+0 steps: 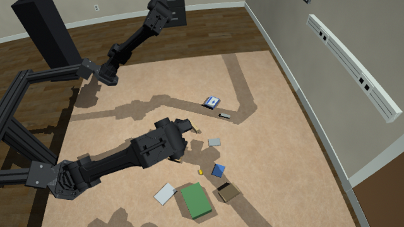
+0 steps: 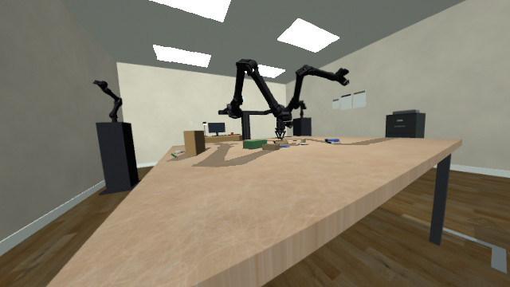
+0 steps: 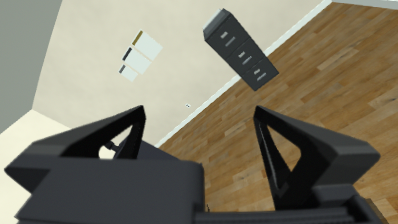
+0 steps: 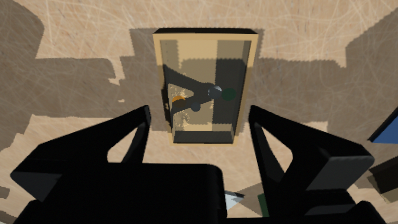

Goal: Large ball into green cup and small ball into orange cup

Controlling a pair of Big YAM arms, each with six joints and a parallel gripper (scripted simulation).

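Right now my right hand is 3 cm above the covered wooden puzzle. From my right hand the other things lie so: small yellow piece (13 cm ahead, 12 cm to the right, 3 cm below); then grey tile (21 cm ahead, 6 cm to the left, 4 cm below); then blue tile (22 cm ahead, 11 cm to the right, 4 cm below).
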